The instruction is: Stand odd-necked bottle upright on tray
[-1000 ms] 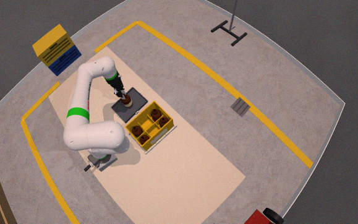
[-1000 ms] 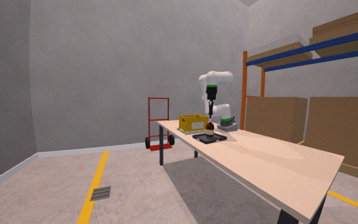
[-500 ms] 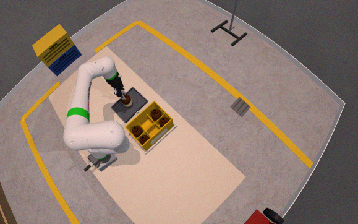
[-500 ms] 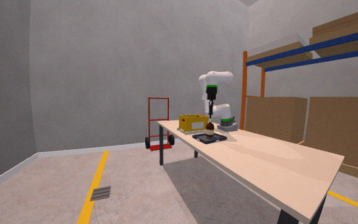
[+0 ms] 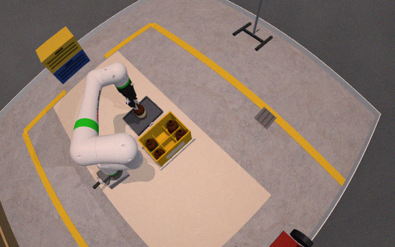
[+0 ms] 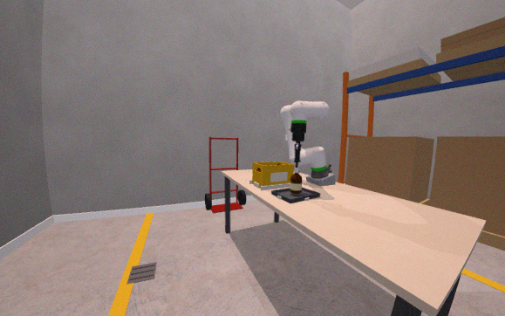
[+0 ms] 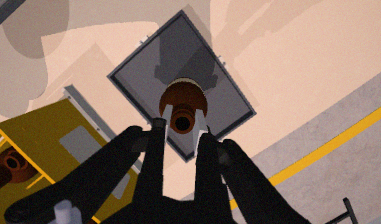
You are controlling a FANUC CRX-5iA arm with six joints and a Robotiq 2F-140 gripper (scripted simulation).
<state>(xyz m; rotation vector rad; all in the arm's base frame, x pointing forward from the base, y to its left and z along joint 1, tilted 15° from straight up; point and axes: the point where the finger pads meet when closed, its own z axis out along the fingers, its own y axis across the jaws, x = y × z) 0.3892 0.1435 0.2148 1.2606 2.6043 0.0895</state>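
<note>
Right now my hand is 9 cm above the brown bottle. From my hand the other things lie so: yellow crate: 29 cm to the right, 10 cm below, 4 cm behind; then dark tray: 17 cm below.
</note>
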